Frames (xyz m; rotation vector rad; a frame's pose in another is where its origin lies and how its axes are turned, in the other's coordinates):
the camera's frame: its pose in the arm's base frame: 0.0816 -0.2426 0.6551 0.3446 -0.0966 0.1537
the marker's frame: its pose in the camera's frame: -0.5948 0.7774 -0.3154 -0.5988 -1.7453 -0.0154
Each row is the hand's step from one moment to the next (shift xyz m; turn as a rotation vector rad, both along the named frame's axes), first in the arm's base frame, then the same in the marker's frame.
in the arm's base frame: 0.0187 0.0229 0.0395 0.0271 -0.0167 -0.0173
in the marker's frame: 0.0338 0.0290 -0.0213 -0.0241 -0.0097 -0.0252
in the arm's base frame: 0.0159 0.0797 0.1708 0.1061 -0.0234 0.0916
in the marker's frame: 0.1626 0.0894 -0.0370 0.0602 0.0105 -0.1283
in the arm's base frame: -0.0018 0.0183 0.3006 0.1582 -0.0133 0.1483
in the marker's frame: 0.2910 0.0319 -0.0706 0.1016 0.0369 -0.1884
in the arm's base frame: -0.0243 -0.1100 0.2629 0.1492 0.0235 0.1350
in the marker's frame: 0.2575 -0.0994 -0.0749 0.0920 0.0693 -0.1667
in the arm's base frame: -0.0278 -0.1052 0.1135 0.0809 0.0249 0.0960
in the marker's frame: 0.1143 -0.1031 -0.0320 0.0721 0.0504 -0.0929
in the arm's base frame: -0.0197 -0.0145 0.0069 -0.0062 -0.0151 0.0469
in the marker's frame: 0.0115 -0.0189 0.0126 0.0465 -0.0139 -0.0104
